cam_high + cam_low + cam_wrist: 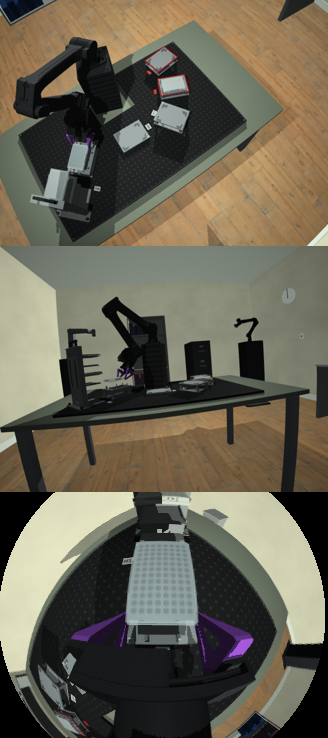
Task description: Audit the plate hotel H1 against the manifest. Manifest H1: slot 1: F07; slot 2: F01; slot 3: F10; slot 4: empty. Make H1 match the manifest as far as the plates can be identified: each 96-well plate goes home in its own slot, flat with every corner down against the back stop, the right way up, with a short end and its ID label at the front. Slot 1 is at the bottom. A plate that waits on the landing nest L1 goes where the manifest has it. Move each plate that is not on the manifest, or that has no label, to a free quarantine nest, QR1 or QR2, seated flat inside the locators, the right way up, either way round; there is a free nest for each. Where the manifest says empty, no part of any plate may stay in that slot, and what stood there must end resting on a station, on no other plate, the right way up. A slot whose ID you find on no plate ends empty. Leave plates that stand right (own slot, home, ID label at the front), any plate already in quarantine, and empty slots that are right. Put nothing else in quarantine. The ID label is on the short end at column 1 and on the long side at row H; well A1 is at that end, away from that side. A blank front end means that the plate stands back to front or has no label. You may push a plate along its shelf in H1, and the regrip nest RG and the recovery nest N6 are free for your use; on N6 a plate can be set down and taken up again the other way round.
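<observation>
Now: the regrip nest RG 6 cm below my hand, 4 cm ahead of it and 3 cm to the right of it. The rest, counted from my hand: plate hotel H1 (25 cm ahead, 19 cm to the right, 5 cm above); then recovery nest N6 (25 cm to the left, 11 cm below, 3 cm ahead); then grey 96-well plate (19 cm ahead, 17 cm above, 14 cm to the right).
</observation>
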